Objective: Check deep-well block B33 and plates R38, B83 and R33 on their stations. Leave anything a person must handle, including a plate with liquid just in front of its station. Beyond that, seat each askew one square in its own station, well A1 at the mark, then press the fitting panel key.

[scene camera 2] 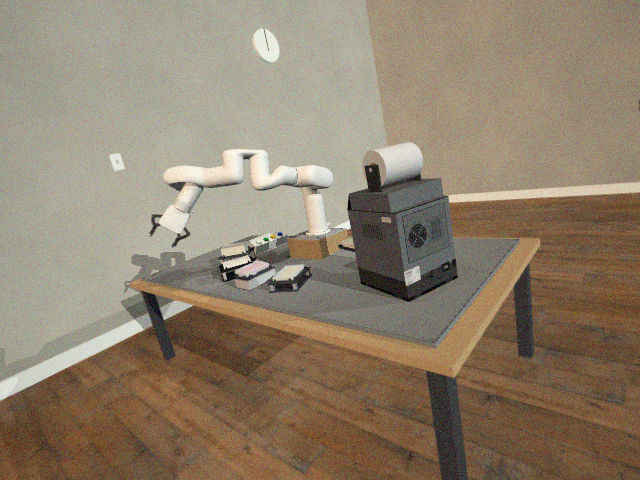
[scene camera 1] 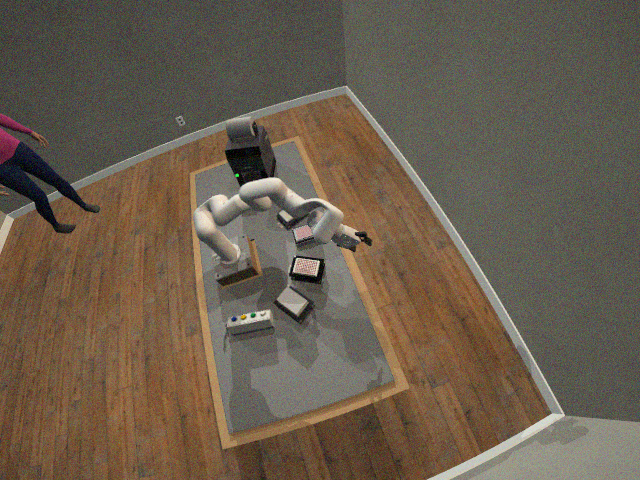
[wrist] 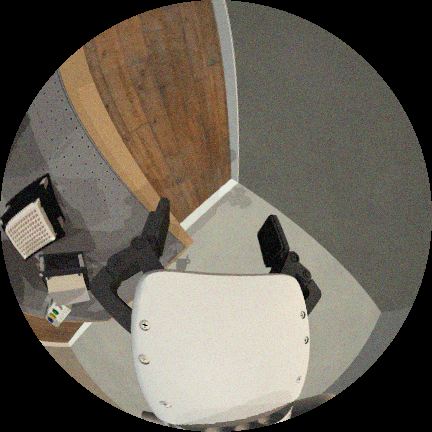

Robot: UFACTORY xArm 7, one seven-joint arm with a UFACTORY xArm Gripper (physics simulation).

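Four labware pieces stand in an arc; their labels are too small to read. One pale piece (scene camera 1: 286, 217) (scene camera 2: 290, 272) is on a dark station nearest the instrument. A pink-topped plate (scene camera 1: 303, 233) (scene camera 2: 252, 268) is beside it. A plate with reddish wells (scene camera 1: 307, 267) (scene camera 2: 236, 262) (wrist: 31, 231) is on a black station. A pale block (scene camera 1: 293, 301) (scene camera 2: 234, 251) (wrist: 67, 284) is on the station nearest the key panel (scene camera 1: 249, 322) (scene camera 2: 267, 239) (wrist: 57, 314). Exact seating and A1 marks cannot be told. My gripper (scene camera 1: 368, 238) (scene camera 2: 163, 239) (wrist: 218, 217) is open and empty, high beyond the table's long edge.
A dark instrument (scene camera 1: 250, 157) (scene camera 2: 403, 232) with a white roll and green light stands at one table end. Another pale flat item (scene camera 2: 347, 243) shows partly behind it. The arm's base stands on a wooden block (scene camera 2: 308, 246). A person (scene camera 1: 31, 173) is beyond the table.
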